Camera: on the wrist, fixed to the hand. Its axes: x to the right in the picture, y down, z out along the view.
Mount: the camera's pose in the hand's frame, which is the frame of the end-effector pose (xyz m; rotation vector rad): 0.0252 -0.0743 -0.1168 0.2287 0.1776 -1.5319
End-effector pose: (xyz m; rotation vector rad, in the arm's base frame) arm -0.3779 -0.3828 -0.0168 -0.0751 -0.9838 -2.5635
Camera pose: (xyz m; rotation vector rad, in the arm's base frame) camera -0.4188 -0.4174 -0.1469 -0.7797 0.8534 1.8503
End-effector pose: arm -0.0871 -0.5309 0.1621 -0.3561 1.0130 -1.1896
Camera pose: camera -0.2246 -0.5509 0.1402 -0.9207 0.6284 -2.7072
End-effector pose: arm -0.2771 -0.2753 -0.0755 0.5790 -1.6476 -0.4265
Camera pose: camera -0.1546 -0.3444 -0.0802 1.9562 -0.7925 -1.2143
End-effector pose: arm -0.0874 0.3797 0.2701 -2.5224 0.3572 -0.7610
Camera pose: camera -0.1261 0.3906 0.4050 -2.1107 -1.6713 -1.3600
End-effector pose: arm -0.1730 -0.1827 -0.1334 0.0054 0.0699 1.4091
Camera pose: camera -0.1018 -0.1743 -0.2545 0.0125 0.3060 -0.1374
